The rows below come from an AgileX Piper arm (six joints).
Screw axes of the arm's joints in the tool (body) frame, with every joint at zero. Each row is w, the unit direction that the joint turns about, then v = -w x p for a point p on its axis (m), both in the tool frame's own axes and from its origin. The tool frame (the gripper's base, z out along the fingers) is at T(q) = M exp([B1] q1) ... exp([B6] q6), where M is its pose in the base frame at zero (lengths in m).
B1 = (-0.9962, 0, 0.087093, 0.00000, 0.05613, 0.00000)
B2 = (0, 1, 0, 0.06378, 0.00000, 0.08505)
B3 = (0, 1, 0, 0.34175, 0.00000, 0.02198)
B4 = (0, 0, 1, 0.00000, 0.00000, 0.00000)
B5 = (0, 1, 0, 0.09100, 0.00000, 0.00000)
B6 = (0, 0, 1, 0.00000, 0.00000, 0.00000)
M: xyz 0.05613 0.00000 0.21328 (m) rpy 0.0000 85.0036 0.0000 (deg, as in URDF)
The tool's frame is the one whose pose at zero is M.
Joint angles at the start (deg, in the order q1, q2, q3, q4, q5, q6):
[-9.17 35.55 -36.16 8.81 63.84 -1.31]
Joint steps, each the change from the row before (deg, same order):
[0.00 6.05 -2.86 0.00 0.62 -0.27]
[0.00 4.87 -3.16 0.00 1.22 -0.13]
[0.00 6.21 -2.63 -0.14 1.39 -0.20]
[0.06 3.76 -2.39 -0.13 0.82 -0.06]
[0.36 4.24 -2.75 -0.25 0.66 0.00]
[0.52 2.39 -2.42 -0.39 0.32 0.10]
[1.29 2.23 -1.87 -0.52 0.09 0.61]
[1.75 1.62 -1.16 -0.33 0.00 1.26]
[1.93 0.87 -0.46 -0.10 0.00 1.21]
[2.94 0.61 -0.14 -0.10 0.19 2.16]
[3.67 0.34 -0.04 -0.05 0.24 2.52]
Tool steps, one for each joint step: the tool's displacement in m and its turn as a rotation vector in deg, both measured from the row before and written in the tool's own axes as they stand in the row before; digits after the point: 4 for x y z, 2 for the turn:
[-0.0180 0.0000 0.0066 0.12 3.78 0.17]
[-0.0165 0.0004 0.0027 0.03 2.91 0.11]
[-0.0171 -0.0009 0.0102 0.19 4.94 0.24]
[-0.0131 -0.0001 0.0032 0.11 2.19 0.02]
[-0.0155 0.0005 0.0042 0.14 2.19 -0.23]
[-0.0113 0.0014 -0.0008 0.21 0.37 -0.54]
[-0.0095 0.0036 0.0015 0.15 0.62 -0.77]
[-0.0062 0.0055 0.0024 -0.12 0.67 -0.48]
[-0.0024 0.0066 0.0024 -0.35 0.64 -0.64]
[0.0000 0.0101 0.0030 -0.54 1.03 -0.66]
[0.0019 0.0128 0.0025 -0.69 1.03 -1.01]

